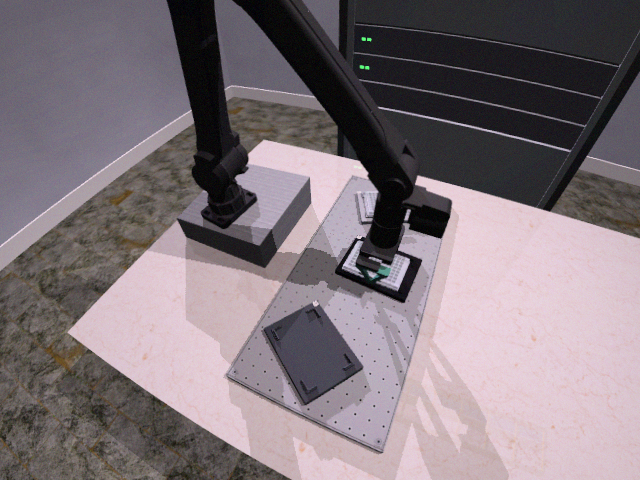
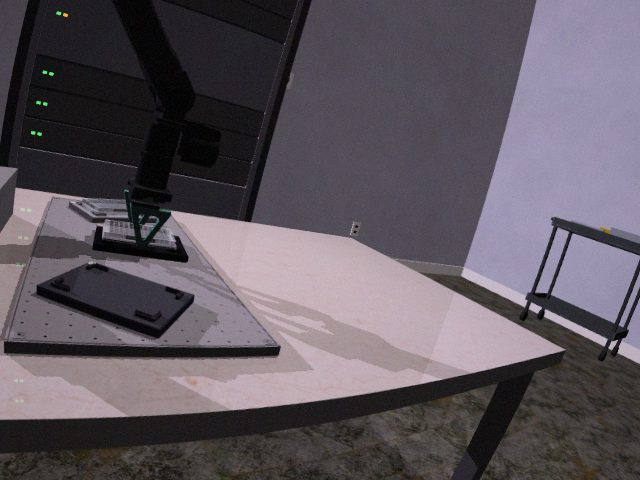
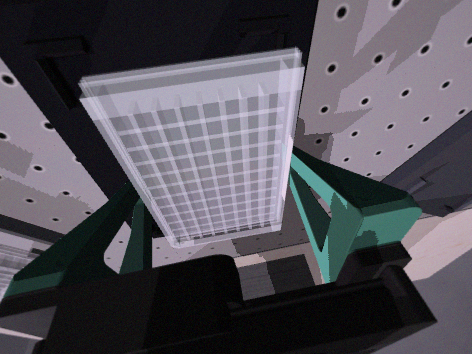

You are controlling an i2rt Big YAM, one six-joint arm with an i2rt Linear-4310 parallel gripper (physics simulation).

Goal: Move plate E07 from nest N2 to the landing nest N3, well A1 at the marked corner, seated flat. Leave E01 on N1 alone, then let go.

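Plate E07 point(image 1: 401, 272) point(image 2: 114, 230) point(image 3: 200, 145), a clear gridded well plate, lies flat in the black nest N2 point(image 1: 411, 284) point(image 2: 178, 253) point(image 3: 150, 30). My gripper point(image 1: 376, 273) point(image 2: 135, 233) point(image 3: 213, 165) points down with green fingers against the plate's two long sides, shut on it. The plate shows no clear gap above the nest. The dark grey nest N3 point(image 1: 312, 351) point(image 2: 113, 299) is empty, with corner posts and a small white mark at its back corner. Plate E01 point(image 1: 367, 202) point(image 2: 111, 206) sits on the light grey nest N1 point(image 2: 77, 209) at the back, partly hidden by the arm. Well A1 is unreadable.
The nests stand on a perforated grey board point(image 1: 372, 397) point(image 2: 237, 338) on a pink table point(image 1: 516, 335) point(image 2: 336, 310). The arm's base stands on a grey block point(image 1: 279, 206) at the left. A black rack cabinet point(image 1: 465, 144) is behind the table. A cart point(image 2: 573, 315) is at the far right.
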